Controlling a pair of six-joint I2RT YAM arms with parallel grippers.
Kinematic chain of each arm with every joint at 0, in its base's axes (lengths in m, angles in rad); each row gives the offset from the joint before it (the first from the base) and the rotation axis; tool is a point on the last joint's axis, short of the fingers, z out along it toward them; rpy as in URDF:
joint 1: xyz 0 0 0.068 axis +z
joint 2: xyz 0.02 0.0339 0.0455 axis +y
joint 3: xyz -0.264 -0.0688 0 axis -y
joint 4: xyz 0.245 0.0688 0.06 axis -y
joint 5: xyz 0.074 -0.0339 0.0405 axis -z
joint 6: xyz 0.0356 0 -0.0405 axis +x
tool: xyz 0 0 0 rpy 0 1.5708 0
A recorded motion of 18 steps. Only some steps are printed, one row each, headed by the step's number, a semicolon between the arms.
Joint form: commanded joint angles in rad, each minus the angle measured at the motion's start. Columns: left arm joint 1, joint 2, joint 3, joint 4, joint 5, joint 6; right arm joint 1, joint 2, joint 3, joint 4, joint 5, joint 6.
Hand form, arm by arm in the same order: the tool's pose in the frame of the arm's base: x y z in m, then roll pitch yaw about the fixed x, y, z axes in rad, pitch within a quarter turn. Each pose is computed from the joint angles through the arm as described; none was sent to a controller.
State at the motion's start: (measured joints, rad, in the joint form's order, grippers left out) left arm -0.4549 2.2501 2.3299 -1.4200 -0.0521 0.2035; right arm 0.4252 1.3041 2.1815 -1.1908 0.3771 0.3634
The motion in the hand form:
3: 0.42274 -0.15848 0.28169 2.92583 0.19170 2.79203; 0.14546 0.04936 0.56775 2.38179 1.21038 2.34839
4: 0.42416 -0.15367 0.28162 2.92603 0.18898 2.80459; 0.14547 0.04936 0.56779 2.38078 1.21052 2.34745
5: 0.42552 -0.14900 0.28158 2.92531 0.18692 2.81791; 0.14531 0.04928 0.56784 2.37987 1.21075 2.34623
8: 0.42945 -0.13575 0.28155 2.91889 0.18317 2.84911; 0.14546 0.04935 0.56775 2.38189 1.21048 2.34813
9: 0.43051 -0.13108 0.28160 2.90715 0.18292 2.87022; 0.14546 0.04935 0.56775 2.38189 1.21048 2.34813
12: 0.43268 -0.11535 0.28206 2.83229 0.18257 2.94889; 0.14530 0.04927 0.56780 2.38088 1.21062 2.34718
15: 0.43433 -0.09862 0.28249 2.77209 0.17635 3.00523; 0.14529 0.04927 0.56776 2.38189 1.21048 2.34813
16: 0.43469 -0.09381 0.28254 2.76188 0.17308 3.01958; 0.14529 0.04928 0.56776 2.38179 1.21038 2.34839
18: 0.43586 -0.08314 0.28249 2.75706 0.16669 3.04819; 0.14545 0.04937 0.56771 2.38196 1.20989 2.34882
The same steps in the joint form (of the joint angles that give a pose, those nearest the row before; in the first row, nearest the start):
3: 0.0790 0.0195 -0.0072 -0.0180 -0.1686 -0.2300; -0.0069 -0.0126 0.0191 0.0000 0.0267 0.0038
4: 0.0900 0.0194 -0.0073 -0.0209 -0.1686 -0.2315; -0.0069 -0.0126 0.0191 0.0004 0.0267 0.0038
5: 0.1007 0.0195 -0.0073 -0.0236 -0.1698 -0.2342; -0.0069 -0.0130 0.0190 0.0004 0.0271 0.0038
8: 0.1308 0.0194 -0.0073 -0.0278 -0.1762 -0.2354; -0.0068 -0.0126 0.0190 0.0000 0.0271 0.0038
9: 0.1404 0.0195 -0.0072 -0.0313 -0.1900 -0.2472; -0.0068 -0.0126 0.0190 0.0000 0.0271 0.0038
12: 0.1690 0.0195 -0.0072 -0.0515 -0.2728 -0.3002; -0.0069 -0.0130 0.0190 0.0000 0.0270 0.0038
15: 0.2014 0.0194 -0.0073 -0.0736 -0.3353 -0.3281; -0.0069 -0.0130 0.0190 -0.0004 0.0271 0.0038
16: 0.2113 0.0195 -0.0073 -0.0801 -0.3456 -0.3334; -0.0069 -0.0130 0.0190 -0.0004 0.0267 0.0038
18: 0.2350 0.0194 -0.0073 -0.0892 -0.3502 -0.3391; -0.0069 -0.0126 0.0191 -0.0004 0.0263 0.0042

